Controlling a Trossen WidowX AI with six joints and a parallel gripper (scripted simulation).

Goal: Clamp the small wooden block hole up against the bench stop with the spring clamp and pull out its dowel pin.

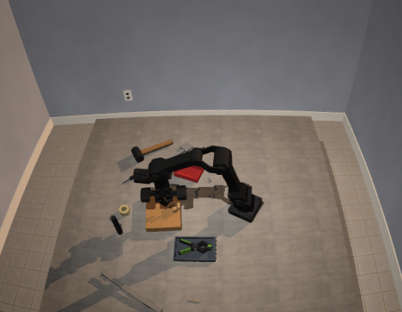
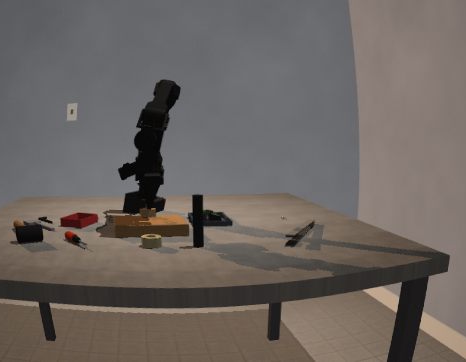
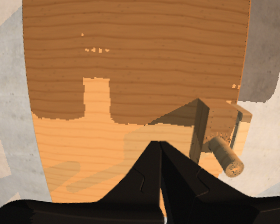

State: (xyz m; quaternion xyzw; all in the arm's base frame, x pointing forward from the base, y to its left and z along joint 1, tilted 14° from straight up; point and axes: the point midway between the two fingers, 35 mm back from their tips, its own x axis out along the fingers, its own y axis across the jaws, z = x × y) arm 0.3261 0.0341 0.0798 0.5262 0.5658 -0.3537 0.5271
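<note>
My gripper is now 30 mm past the dowel pin, 10 mm to the left of it and 40 mm above it. The rest, counted from my hand: wooden board (20 mm ahead, 80 mm below); then bench stop (50 mm behind, 20 mm to the right, 50 mm below); then small wooden block (40 mm behind, 10 mm to the right, 50 mm below).
</note>
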